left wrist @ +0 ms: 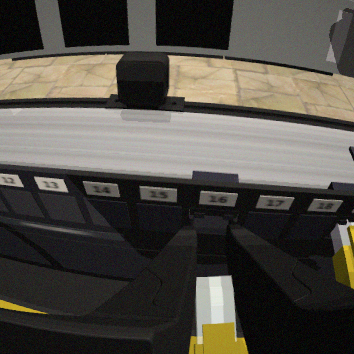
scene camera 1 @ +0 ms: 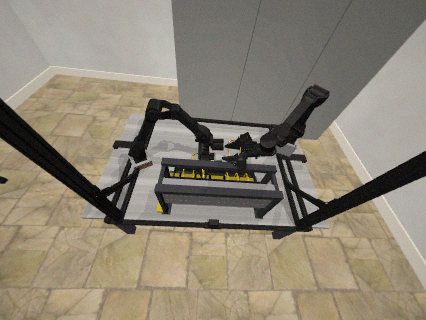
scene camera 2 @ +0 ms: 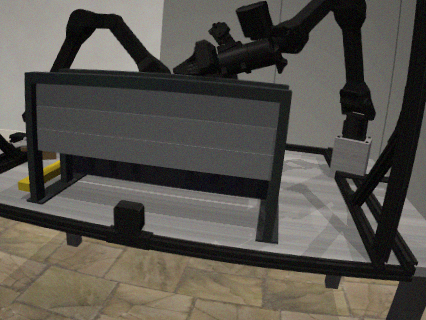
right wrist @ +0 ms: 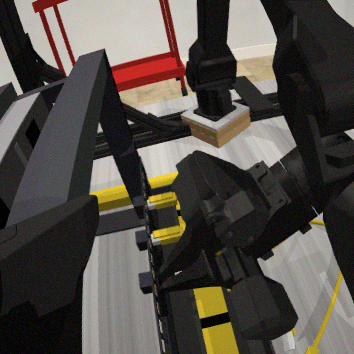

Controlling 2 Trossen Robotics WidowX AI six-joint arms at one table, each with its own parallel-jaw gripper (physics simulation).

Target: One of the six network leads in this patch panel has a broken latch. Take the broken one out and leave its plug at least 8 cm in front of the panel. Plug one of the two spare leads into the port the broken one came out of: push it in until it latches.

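Places are measured from the left arm's base along level axes (x ahead, y left, z up), in centimetres.
Where they show: left gripper, between the fingertips: [left wrist: 209, 236] [right wrist: 160, 282]; right gripper, between the fingertips: [scene camera 1: 223, 152] [right wrist: 219, 212]; left arm's base, origin of its link: [scene camera 1: 139, 157] [right wrist: 214, 109]; right arm's base, origin of its link: [scene camera 1: 289, 139] [scene camera 2: 354, 137].
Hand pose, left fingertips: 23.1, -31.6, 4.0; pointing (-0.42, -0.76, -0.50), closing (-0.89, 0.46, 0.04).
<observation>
Things, the pixels of their top centre, and the offset from my left fingertips, as dx, dy, dz. "spot": a spot on its surface instead.
- patch panel, centre of its top: [right wrist: 11, 222] [scene camera 2: 164, 74] [scene camera 1: 220, 166] +3.6, -5.9, +17.9
- plug, a spot on its surface: [left wrist: 215, 300] spot: +1.2, +2.2, +0.6
- black block, a spot on its surface: [left wrist: 142, 77] [scene camera 2: 130, 209] spot: -5.0, -18.5, -4.5
The patch panel [scene camera 1: 220, 191] [scene camera 2: 155, 80] [left wrist: 130, 187] has numbered ports; labels 12 to 18 show in the left wrist view. My left gripper [left wrist: 209, 236] [right wrist: 160, 282] is at port 16, shut on a plug [left wrist: 215, 300] with a clear body and yellow boot. The clear end lies in front of the port; whether any of it is inside is unclear. Another plug [left wrist: 344, 260] sits to the right; two yellow-booted plugs [right wrist: 162, 200] [right wrist: 167, 234] sit at the panel. My right gripper [scene camera 1: 226, 152] [scene camera 2: 195, 61] is wide open and empty, near the left gripper. Yellow leads [right wrist: 334, 295] lie partly on the table. No latch is clear.
The left arm's wooden mount [right wrist: 219, 135] stands beyond the panel in the right wrist view. The table's black frame [scene camera 1: 170, 223] [scene camera 2: 210, 252] surrounds the setup. A black block [scene camera 2: 129, 217] [left wrist: 142, 77] stands on its rail. A red cart [right wrist: 150, 65] stands behind.
</observation>
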